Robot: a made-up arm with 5 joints. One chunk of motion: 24 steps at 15 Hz.
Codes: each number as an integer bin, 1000 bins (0 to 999) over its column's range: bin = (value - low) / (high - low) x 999, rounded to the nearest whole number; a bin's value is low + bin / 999 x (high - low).
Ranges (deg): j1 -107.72..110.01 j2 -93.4..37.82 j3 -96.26..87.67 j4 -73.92..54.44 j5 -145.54..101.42
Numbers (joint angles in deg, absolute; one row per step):
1: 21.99 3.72 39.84 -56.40 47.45
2: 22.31 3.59 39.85 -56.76 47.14
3: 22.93 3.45 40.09 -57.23 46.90
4: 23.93 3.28 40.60 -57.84 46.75
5: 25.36 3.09 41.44 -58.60 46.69
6: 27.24 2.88 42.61 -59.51 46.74
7: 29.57 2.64 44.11 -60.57 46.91
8: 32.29 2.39 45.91 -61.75 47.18
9: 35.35 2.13 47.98 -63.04 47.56
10: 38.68 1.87 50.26 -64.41 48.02
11: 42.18 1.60 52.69 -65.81 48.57
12: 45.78 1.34 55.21 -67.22 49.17
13: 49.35 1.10 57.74 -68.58 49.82
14: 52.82 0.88 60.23 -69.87 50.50
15: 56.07 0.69 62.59 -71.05 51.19
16: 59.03 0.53 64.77 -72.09 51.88
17: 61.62 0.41 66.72 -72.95 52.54
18: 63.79 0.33 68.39 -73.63 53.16
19: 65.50 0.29 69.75 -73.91 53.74
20: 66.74 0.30 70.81 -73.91 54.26
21: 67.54 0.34 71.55 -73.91 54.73
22: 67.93 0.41 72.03 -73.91 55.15
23: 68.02 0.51 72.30 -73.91 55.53
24: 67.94 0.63 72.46 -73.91 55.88
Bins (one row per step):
1: 595 739 739 136 781
2: 597 738 739 134 779
3: 599 737 741 130 778
4: 604 736 743 125 778
5: 611 735 748 119 778
6: 619 733 754 112 778
7: 630 731 762 104 778
8: 642 729 772 95 780
9: 656 727 783 85 781
10: 672 725 796 74 783
11: 688 723 809 63 785
12: 704 721 823 52 788
13: 721 719 836 42 790
14: 737 718 850 32 793
15: 752 716 863 22 796
16: 765 715 875 14 799
17: 777 714 885 8 801
18: 787 714 894 2 804
19: 795 713 902 0 806
20: 800 713 907 0 808
21: 804 714 911 0 810
22: 806 714 914 0 812
23: 806 715 916 0 813
24: 806 716 916 0 815

